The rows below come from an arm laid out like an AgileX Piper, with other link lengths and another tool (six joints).
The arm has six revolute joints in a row. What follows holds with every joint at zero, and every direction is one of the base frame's.
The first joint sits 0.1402 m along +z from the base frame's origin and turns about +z.
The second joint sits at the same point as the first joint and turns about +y.
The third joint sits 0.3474 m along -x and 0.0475 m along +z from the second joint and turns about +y.
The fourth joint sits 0.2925 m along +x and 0.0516 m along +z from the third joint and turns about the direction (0.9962, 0, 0.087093).
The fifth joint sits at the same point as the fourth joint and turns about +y.
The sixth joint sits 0.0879 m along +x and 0.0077 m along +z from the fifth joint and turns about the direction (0.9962, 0, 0.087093).
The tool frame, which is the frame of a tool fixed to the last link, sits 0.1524 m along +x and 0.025 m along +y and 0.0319 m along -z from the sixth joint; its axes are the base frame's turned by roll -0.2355, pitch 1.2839 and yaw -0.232 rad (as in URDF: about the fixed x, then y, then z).
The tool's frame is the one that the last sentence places.
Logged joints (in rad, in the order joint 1, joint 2, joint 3, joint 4, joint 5, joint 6), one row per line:
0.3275 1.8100 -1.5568 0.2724 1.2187 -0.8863
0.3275 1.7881 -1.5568 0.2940 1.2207 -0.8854
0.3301 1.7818 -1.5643 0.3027 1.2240 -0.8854
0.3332 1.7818 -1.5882 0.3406 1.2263 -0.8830
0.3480 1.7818 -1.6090 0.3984 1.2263 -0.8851
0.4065 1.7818 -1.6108 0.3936 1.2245 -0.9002
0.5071 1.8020 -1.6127 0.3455 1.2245 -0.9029
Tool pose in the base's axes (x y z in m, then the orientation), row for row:
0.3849 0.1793 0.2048 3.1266 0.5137 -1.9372
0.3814 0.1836 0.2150 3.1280 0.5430 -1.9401
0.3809 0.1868 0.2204 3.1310 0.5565 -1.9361
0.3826 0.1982 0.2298 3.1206 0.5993 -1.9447
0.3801 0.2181 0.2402 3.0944 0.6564 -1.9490
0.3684 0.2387 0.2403 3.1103 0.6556 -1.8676
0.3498 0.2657 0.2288 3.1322 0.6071 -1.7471
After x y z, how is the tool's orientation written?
As angles about the fixed x, y, z axes (roll, pitch, yaw), in radians.
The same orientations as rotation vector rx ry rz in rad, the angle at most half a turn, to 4 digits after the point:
-1.5315 2.2188 0.4178
-1.5122 2.1979 0.4348
-1.5082 2.1845 0.4415
-1.4814 2.1576 0.4782
-1.4610 2.1159 0.5419
-1.5440 2.0638 0.5538
-1.6921 2.0141 0.5385

